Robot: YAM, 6 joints.
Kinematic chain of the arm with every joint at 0, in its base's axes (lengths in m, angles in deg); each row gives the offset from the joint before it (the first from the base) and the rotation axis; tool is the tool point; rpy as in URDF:
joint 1: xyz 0 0 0.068 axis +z
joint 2: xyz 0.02 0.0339 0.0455 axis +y
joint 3: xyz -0.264 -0.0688 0 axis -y
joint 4: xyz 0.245 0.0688 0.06 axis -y
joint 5: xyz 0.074 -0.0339 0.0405 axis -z
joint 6: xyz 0.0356 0 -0.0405 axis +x
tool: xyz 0 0 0 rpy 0 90 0
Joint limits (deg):
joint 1: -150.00..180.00
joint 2: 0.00..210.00
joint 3: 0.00..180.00
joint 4: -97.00..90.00
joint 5: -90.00..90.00
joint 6: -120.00..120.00
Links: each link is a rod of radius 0.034 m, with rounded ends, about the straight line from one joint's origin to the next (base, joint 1, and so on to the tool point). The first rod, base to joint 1, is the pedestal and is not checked.
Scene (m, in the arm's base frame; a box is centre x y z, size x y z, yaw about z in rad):
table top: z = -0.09
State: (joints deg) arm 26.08 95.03 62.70 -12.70 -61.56 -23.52
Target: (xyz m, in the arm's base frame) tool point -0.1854 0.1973 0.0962
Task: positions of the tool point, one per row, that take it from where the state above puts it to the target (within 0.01 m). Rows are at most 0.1 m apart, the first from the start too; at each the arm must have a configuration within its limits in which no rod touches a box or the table.
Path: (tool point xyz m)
1: 0.2384 0.2442 0.2091
2: 0.1656 0.2889 0.1872
3: 0.0853 0.3117 0.1665
4: 0.0040 0.3119 0.1470
5: -0.0717 0.2907 0.1286
6: -0.1363 0.2510 0.1117
7: -0.1854 0.1973 0.0962

